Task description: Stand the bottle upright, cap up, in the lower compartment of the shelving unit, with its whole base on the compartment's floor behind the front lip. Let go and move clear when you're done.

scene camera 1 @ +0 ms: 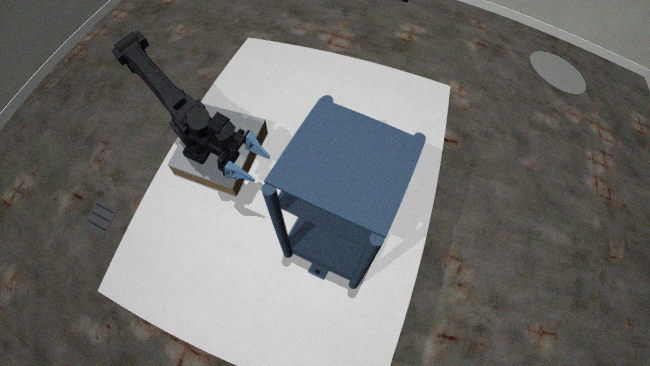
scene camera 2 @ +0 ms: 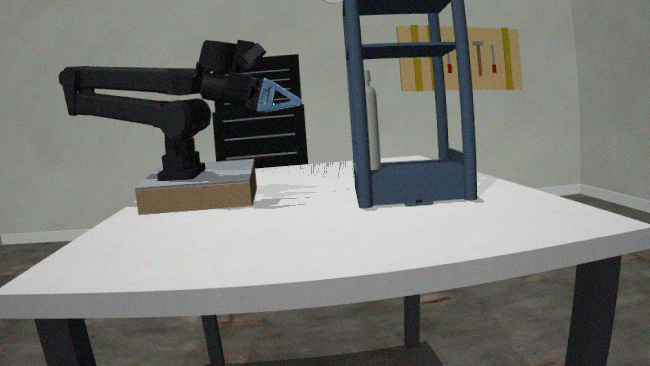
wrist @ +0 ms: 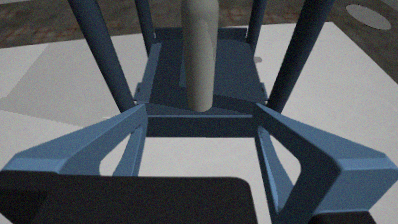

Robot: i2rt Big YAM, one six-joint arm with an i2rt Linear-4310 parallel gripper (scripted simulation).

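Labels:
The gripper shows in the wrist view [199, 111], and it shows in scene camera 1 and in scene camera 2 as well. On the gripper, [scene camera 1: 249, 138] and [scene camera 2: 273, 82] are the same spot.

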